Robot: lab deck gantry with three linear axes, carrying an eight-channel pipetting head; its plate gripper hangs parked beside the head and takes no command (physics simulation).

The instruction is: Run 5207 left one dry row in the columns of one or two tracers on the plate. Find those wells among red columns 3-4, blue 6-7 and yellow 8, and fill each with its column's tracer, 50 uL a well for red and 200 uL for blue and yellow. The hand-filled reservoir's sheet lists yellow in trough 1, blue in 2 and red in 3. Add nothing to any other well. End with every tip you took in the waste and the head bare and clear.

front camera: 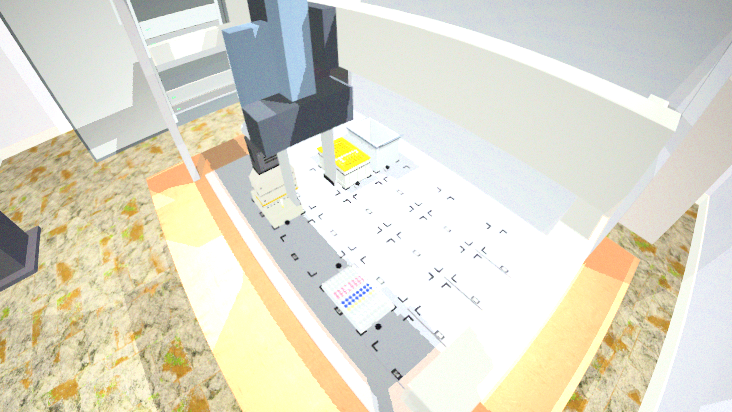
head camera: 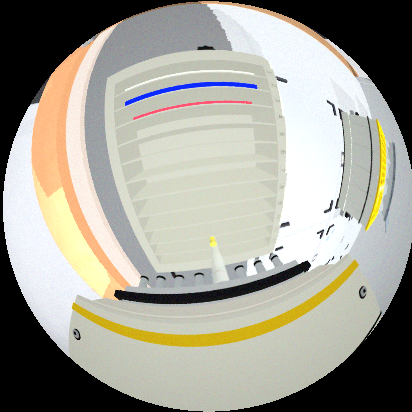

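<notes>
The pipetting head (front camera: 274, 186) (head camera: 215, 370) stands low over the pale reservoir (front camera: 280, 217) (head camera: 111, 125). One tip (head camera: 218, 265) is on the fifth channel from the left in the head view, with yellow at its end (head camera: 212, 242); the other channels are bare. Trough 1 shows a whitish line (head camera: 190, 75), trough 2 a blue line (head camera: 190, 85), trough 3 a red line (head camera: 200, 103). The plate (front camera: 372, 313) shows pink columns, blue columns and a faint yellow column; single dry wells cannot be told. The parked plate gripper (front camera: 312, 192) is open and empty beside the head.
A yellow tip rack (front camera: 353, 156) (head camera: 381, 175) stands behind the gripper's fingers in the front view. The waste box (front camera: 386, 153) stands behind the rack. Round black knobs (front camera: 338, 265) (front camera: 378, 326) stand by the plate.
</notes>
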